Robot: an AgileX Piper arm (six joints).
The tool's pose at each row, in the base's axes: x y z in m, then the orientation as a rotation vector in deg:
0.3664, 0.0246, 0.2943, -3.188, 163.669, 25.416
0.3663, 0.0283, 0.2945, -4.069, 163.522, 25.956
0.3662, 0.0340, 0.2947, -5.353, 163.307, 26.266
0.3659, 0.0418, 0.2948, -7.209, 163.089, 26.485
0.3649, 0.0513, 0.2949, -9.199, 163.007, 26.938
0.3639, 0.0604, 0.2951, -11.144, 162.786, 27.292
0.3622, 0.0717, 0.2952, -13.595, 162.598, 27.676
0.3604, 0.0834, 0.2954, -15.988, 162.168, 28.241
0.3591, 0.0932, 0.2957, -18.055, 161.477, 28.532
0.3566, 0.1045, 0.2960, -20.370, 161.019, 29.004
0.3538, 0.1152, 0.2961, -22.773, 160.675, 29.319
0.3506, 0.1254, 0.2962, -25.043, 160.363, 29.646
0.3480, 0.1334, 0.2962, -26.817, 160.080, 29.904
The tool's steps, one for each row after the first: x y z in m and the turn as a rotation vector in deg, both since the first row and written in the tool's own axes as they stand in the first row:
0.0000, 0.0036, 0.0009, -0.453, 0.034, -0.554
0.0001, 0.0091, 0.0024, -0.793, 0.032, -1.413
0.0004, 0.0166, 0.0046, -1.121, 0.105, -2.664
0.0013, 0.0257, 0.0072, -1.607, 0.382, -3.953
0.0022, 0.0345, 0.0095, -2.035, 0.526, -5.243
0.0039, 0.0455, 0.0124, -2.525, 0.818, -6.855
0.0056, 0.0568, 0.0154, -3.156, 0.923, -8.448
0.0068, 0.0663, 0.0178, -3.604, 0.705, -9.908
0.0091, 0.0774, 0.0203, -4.173, 0.817, -11.463
0.0118, 0.0878, 0.0228, -4.631, 1.067, -13.066
0.0149, 0.0978, 0.0250, -5.084, 1.351, -14.570
0.0174, 0.1056, 0.0268, -5.443, 1.555, -15.749

